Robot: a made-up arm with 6 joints.
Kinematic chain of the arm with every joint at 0, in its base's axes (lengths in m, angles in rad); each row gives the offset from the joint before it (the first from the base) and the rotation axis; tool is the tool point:
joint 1: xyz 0 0 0.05 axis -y
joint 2: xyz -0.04 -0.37 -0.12 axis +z
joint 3: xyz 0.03 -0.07 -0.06 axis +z
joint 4: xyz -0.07 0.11 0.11 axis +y
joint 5: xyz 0 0.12 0.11 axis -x
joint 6: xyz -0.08 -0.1 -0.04 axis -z
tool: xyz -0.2 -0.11 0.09
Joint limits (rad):
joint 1: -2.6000..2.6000
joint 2: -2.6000..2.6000
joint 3: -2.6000..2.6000
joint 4: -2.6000..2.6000
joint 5: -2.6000..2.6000
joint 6: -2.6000..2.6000
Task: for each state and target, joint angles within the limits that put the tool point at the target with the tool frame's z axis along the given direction. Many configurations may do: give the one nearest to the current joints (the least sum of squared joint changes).
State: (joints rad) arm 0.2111 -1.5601 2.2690 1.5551 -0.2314 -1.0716
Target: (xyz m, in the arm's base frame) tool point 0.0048 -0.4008 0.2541 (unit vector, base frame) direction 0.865 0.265 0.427
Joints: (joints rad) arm 0.1847 -2.2184 1.9529 1.2651 0.5226 -0.5803
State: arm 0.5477 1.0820 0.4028 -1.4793 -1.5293 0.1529
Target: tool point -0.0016 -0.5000 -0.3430 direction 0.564 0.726 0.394
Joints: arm 0.3638 0.8131 0.9711 -1.8575 -2.2047 0.9472
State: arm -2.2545 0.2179 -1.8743 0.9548 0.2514 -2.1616
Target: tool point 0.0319 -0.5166 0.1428 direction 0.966 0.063 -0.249
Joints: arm -2.3970 -0.2616 -2.3307 0.4733 -0.3433 -2.2162
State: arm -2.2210 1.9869 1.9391 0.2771 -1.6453 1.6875
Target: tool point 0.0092 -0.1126 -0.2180 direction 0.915 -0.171 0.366
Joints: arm -2.3331 2.6000 2.2188 0.1809 -1.1420 1.8370
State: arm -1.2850 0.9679 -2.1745 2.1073 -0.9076 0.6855
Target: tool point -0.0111 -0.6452 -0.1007 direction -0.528 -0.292 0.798
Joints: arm -1.6822 0.9126 -2.5908 2.6000 -0.7733 0.6289
